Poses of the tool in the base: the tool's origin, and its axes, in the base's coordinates. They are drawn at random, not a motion.
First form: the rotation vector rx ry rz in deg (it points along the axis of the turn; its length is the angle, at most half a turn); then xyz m.
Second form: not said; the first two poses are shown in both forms.
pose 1, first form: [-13.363 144.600 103.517 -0.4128 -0.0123 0.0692]
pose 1, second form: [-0.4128 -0.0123 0.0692 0.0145 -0.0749 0.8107 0.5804]
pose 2, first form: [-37.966 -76.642 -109.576 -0.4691 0.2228 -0.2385]
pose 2, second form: [-0.4691 0.2228 -0.2385 0.3502 -0.2558 -0.5165 -0.7384]
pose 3, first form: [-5.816 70.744 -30.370 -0.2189 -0.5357 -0.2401]
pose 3, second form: [-0.2189 -0.5357 -0.2401 0.7815 -0.0470 0.5717 -0.2454]
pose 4, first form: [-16.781 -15.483 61.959 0.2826 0.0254 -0.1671]
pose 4, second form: [0.2826 0.0254 -0.1671 0.8385 -0.1385 -0.1278 0.5113]
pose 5, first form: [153.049 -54.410 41.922 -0.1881 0.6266 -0.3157]
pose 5, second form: [-0.1881 0.6266 -0.3157 0.1067 0.9071 -0.3225 0.2485]
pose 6, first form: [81.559 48.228 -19.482 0.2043 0.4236 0.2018]
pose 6, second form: [0.2043 0.4236 0.2018 0.6644 0.6302 0.3726 -0.1505]
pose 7, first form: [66.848 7.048 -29.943 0.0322 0.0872 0.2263]
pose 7, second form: [0.0322 0.0872 0.2263 0.8008 0.5441 0.0574 -0.2437]
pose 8, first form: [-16.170 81.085 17.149 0.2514 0.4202 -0.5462]
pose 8, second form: [0.2514 0.4202 -0.5462 0.7406 -0.1287 0.6453 0.1365]
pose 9, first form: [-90.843 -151.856 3.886 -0.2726 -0.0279 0.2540]
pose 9, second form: [-0.2726 -0.0279 0.2540 0.0262 -0.5131 -0.8577 0.0219]
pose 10, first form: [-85.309 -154.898 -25.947 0.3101 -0.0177 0.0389]
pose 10, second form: [0.3101 -0.0177 0.0389 0.0111 -0.4773 -0.8666 -0.1452]
